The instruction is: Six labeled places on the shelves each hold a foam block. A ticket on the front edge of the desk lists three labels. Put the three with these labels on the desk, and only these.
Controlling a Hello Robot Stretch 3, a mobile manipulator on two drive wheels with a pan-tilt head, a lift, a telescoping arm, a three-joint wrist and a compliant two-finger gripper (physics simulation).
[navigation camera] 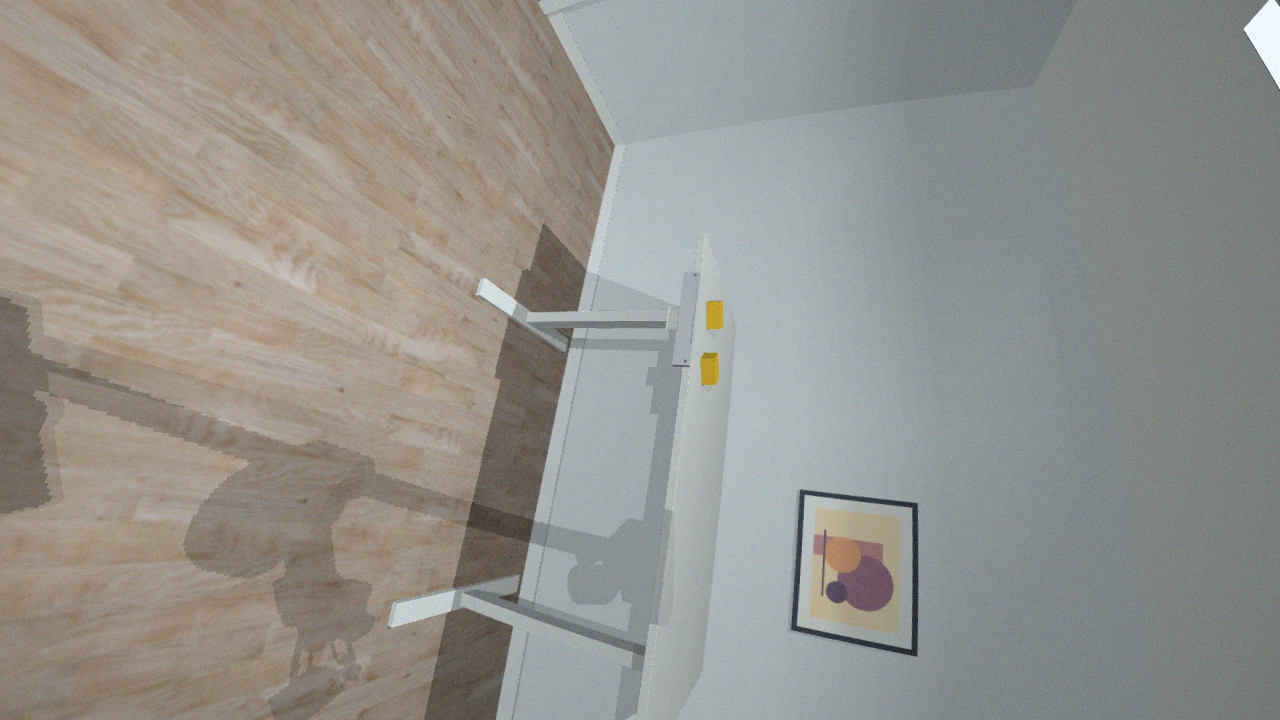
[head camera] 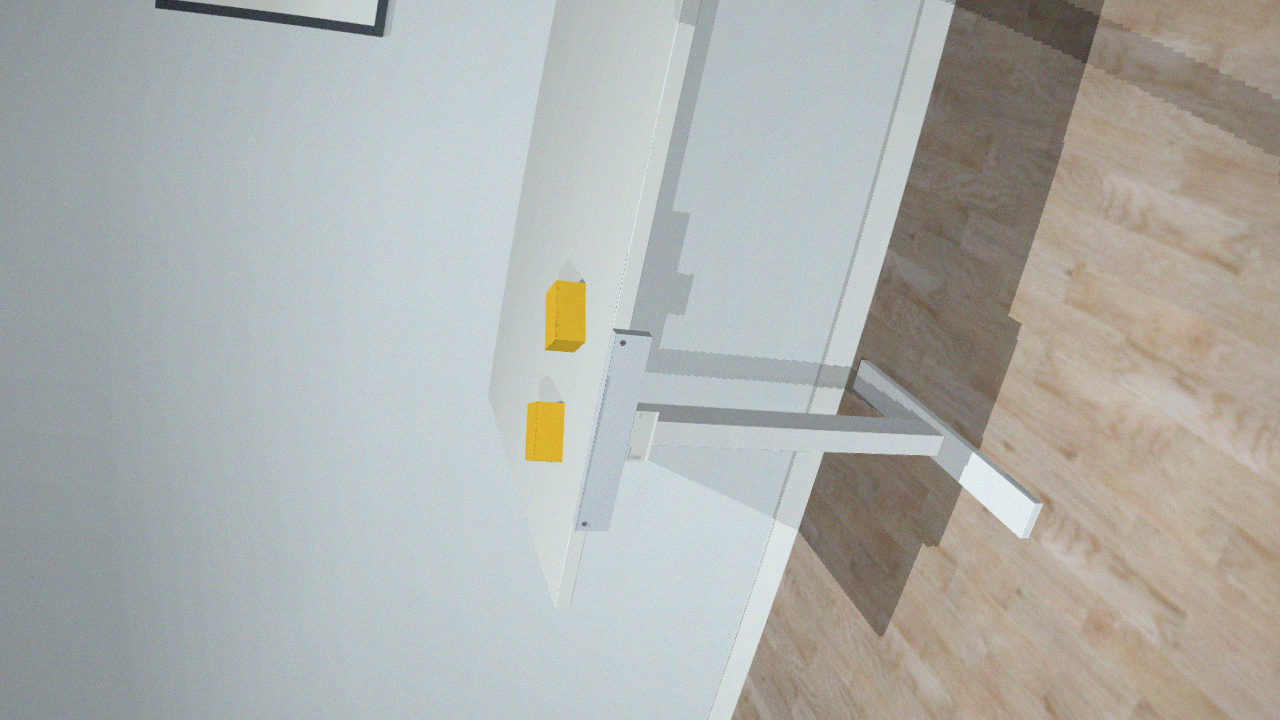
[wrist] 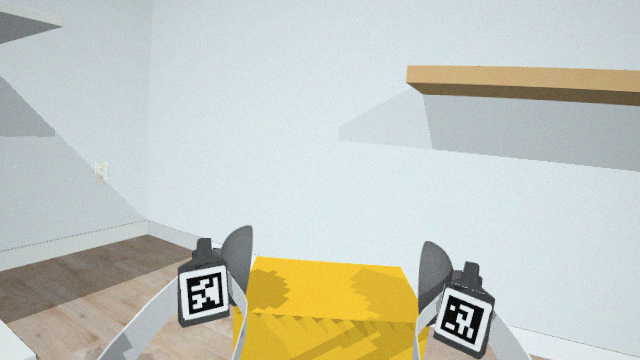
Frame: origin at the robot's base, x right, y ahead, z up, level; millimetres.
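Where they show: gripper, fingertip midpoint: [wrist: 336, 260].
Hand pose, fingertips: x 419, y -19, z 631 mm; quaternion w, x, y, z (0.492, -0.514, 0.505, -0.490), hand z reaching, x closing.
Note:
Each offset is from my fingertips to the centre of the thing. "spot": to the spot under its first point. Level surfaces: height alone.
My gripper [wrist: 336, 260] is shut on a yellow foam block @[dx -2, dy +2, dz -36 mm] [wrist: 332, 292], with a rubber fingertip at each side of it. No label shows on the block's visible faces. The white desk @[dz +319 mm] [head camera: 590, 179] [navigation camera: 696, 501] stands against the wall, apart from the held block. Two yellow foam blocks stand on it near one end: one @[dx -348, dy +1323, dz +341 mm] [head camera: 565, 315] [navigation camera: 709, 368] farther in, the other @[dx -525, dy +1393, dz +341 mm] [head camera: 545, 431] [navigation camera: 714, 314] nearer that end. The long grey ticket strip @[dx -510, dy +1212, dz +274 mm] [head camera: 613, 429] [navigation camera: 685, 317] is on the front edge beside them; its labels cannot be read from here.
A wooden shelf [wrist: 525, 82] is on the wall at the right of the wrist view. A white board end @[spot: dx +583, dy +848, dz +294 mm] [wrist: 25, 24] shows at the upper left there. Desk legs @[spot: dx -522, dy +1597, dz -226 mm] [head camera: 796, 434] [navigation camera: 599, 318] reach long feet [head camera: 1002, 492] [navigation camera: 501, 300]. A framed picture [navigation camera: 854, 573] hangs above the desk.

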